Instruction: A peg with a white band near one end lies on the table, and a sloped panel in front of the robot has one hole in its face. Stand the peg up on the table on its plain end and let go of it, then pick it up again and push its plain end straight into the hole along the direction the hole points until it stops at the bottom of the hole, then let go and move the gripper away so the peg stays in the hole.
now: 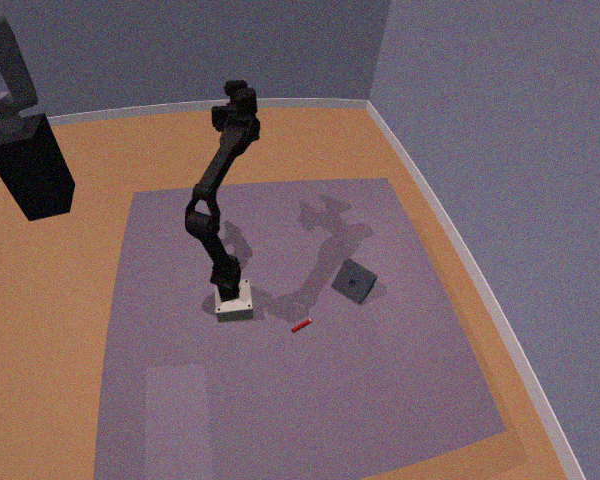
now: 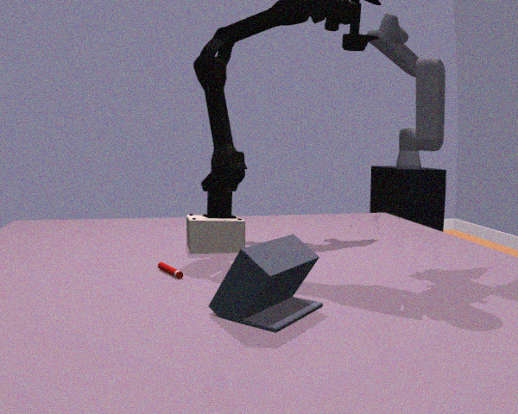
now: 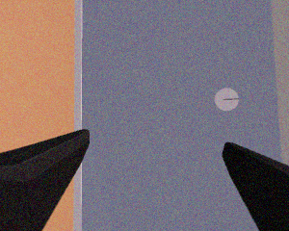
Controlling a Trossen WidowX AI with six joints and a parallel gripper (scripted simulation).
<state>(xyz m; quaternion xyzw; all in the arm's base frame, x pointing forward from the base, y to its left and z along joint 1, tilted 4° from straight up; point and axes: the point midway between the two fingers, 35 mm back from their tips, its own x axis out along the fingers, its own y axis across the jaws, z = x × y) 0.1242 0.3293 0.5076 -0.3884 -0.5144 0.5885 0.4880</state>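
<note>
Right now my gripper tip is 14 cm short of the red peg, 54 cm to the left of it and 56 cm above it. Round my gripper tip: flat grey foot plate: 38 cm ahead, 44 cm to the right, 56 cm below; then grey sloped panel: 36 cm ahead, 45 cm to the right, 52 cm below.
</note>
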